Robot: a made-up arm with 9 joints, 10 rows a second.
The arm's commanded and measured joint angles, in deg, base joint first. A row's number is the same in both.
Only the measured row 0 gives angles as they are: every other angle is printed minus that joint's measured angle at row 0.
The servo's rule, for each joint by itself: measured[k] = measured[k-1] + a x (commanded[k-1-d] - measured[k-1]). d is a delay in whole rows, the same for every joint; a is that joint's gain. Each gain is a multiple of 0.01, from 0.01 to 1. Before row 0 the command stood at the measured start. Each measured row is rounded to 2 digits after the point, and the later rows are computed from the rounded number. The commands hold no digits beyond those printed.
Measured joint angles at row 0:
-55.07 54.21 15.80 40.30 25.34 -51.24 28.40 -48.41 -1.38
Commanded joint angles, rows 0 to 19:
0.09 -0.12 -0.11 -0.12 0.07 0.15 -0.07 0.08 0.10
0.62 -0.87 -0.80 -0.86 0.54 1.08 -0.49 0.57 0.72
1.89 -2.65 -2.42 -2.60 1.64 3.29 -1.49 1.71 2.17
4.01 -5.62 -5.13 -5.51 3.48 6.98 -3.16 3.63 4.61
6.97 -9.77 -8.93 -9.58 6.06 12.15 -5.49 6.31 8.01
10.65 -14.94 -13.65 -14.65 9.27 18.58 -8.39 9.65 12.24
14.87 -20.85 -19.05 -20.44 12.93 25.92 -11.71 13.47 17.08
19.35 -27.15 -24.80 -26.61 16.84 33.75 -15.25 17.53 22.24
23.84 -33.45 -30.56 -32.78 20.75 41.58 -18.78 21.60 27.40
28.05 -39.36 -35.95 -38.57 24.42 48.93 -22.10 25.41 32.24
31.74 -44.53 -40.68 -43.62 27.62 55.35 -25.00 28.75 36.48
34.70 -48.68 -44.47 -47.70 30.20 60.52 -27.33 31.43 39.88
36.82 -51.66 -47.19 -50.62 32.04 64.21 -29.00 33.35 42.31
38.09 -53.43 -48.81 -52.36 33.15 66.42 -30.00 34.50 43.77
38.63 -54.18 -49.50 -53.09 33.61 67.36 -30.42 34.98 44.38
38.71 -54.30 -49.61 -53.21 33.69 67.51 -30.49 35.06 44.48
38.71 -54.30 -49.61 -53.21 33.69 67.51 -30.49 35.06 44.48
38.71 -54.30 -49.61 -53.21 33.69 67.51 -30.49 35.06 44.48
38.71 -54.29 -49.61 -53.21 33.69 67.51 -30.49 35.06 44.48
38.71 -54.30 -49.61 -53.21 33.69 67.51 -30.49 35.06 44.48
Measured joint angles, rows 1 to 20:
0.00 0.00 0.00 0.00 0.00 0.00 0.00 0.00 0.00
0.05 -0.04 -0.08 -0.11 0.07 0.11 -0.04 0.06 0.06
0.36 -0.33 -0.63 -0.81 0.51 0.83 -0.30 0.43 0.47
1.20 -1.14 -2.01 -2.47 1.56 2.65 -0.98 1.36 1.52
2.75 -2.71 -4.41 -5.30 3.35 5.85 -2.22 3.02 3.44
5.07 -5.18 -7.89 -9.28 5.87 10.51 -4.08 5.42 6.27
8.14 -8.60 -12.33 -14.27 9.03 16.48 -6.54 8.51 9.97
11.84 -12.89 -17.50 -20.01 12.66 23.47 -9.49 12.13 14.38
15.97 -17.88 -23.12 -26.15 16.55 31.08 -12.77 16.07 19.25
20.30 -23.33 -28.85 -32.32 20.46 38.85 -16.20 20.11 24.30
24.56 -28.94 -34.32 -38.13 24.14 46.31 -19.56 23.98 29.22
28.51 -34.40 -39.22 -43.24 27.38 53.00 -22.66 27.46 33.72
31.91 -39.40 -43.26 -47.39 30.00 58.56 -25.32 30.36 37.54
34.61 -43.69 -46.29 -50.39 31.90 62.74 -27.42 32.54 40.50
36.52 -47.10 -48.23 -52.22 33.06 65.46 -28.89 33.97 42.53
37.68 -49.58 -49.21 -53.03 33.57 66.87 -29.76 34.71 43.68
38.25 -51.23 -49.52 -53.20 33.68 67.34 -30.18 34.97 44.18
38.50 -52.30 -49.59 -53.21 33.69 67.47 -30.36 35.04 44.37
38.62 -53.00 -49.61 -53.21 33.69 67.50 -30.43 35.05 44.44
38.67 -53.45 -49.61 -53.21 33.69 67.51 -30.46 35.06 44.46
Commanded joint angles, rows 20 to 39:
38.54 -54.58 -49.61 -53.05 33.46 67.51 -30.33 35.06 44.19
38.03 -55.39 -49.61 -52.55 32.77 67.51 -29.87 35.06 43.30
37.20 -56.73 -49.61 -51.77 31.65 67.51 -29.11 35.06 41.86
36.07 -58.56 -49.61 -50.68 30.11 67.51 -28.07 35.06 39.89
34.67 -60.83 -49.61 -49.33 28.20 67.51 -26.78 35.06 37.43
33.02 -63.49 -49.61 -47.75 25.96 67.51 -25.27 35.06 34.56
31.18 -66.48 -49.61 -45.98 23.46 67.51 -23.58 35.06 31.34
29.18 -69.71 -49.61 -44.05 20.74 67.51 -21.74 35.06 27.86
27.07 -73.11 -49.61 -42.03 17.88 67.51 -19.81 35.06 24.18
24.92 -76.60 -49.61 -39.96 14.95 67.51 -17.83 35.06 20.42
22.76 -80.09 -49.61 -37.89 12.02 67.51 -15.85 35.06 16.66
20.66 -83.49 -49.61 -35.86 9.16 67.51 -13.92 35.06 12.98
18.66 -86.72 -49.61 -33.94 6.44 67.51 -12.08 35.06 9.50
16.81 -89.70 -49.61 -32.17 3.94 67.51 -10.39 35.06 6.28
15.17 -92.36 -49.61 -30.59 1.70 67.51 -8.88 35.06 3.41
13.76 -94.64 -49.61 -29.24 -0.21 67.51 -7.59 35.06 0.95
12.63 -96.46 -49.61 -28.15 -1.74 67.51 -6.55 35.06 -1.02
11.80 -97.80 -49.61 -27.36 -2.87 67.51 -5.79 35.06 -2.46
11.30 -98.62 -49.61 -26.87 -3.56 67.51 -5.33 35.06 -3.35
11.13 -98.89 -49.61 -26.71 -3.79 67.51 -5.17 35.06 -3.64
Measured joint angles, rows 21 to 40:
38.69 -53.75 -49.61 -53.21 33.69 67.51 -30.48 35.06 44.47
38.61 -54.04 -49.61 -53.06 33.48 67.51 -30.39 35.06 44.30
38.29 -54.51 -49.61 -52.59 32.82 67.51 -30.09 35.06 43.68
37.69 -55.29 -49.61 -51.83 31.73 67.51 -29.53 35.06 42.55
36.80 -56.43 -49.61 -50.76 30.22 67.51 -28.70 35.06 40.90
35.63 -57.97 -49.61 -49.43 28.34 67.51 -27.61 35.06 38.75
34.19 -59.90 -49.61 -47.87 26.13 67.51 -26.28 35.06 36.15
32.53 -62.20 -49.61 -46.11 23.65 67.51 -24.74 35.06 33.17
30.69 -64.83 -49.61 -44.19 20.94 67.51 -23.03 35.06 29.88
28.70 -67.73 -49.61 -42.18 18.09 67.51 -21.19 35.06 26.35
26.62 -70.83 -49.61 -40.12 15.17 67.51 -19.27 35.06 22.67
24.50 -74.07 -49.61 -38.05 12.24 67.51 -17.32 35.06 18.94
22.39 -77.37 -49.61 -36.01 9.38 67.51 -15.38 35.06 15.24
20.34 -80.64 -49.61 -34.08 6.65 67.51 -13.50 35.06 11.68
18.40 -83.81 -49.61 -32.30 4.13 67.51 -11.73 35.06 8.33
16.62 -86.80 -49.61 -30.71 1.87 67.51 -10.11 35.06 5.28
15.05 -89.54 -49.61 -29.34 -0.06 67.51 -8.67 35.06 2.60
13.72 -91.96 -49.61 -28.23 -1.62 67.51 -7.46 35.06 0.36
12.66 -94.00 -49.61 -27.42 -2.78 67.51 -6.51 35.06 -1.39
11.91 -95.62 -49.61 -26.91 -3.51 67.51 -5.84 35.06 -2.61

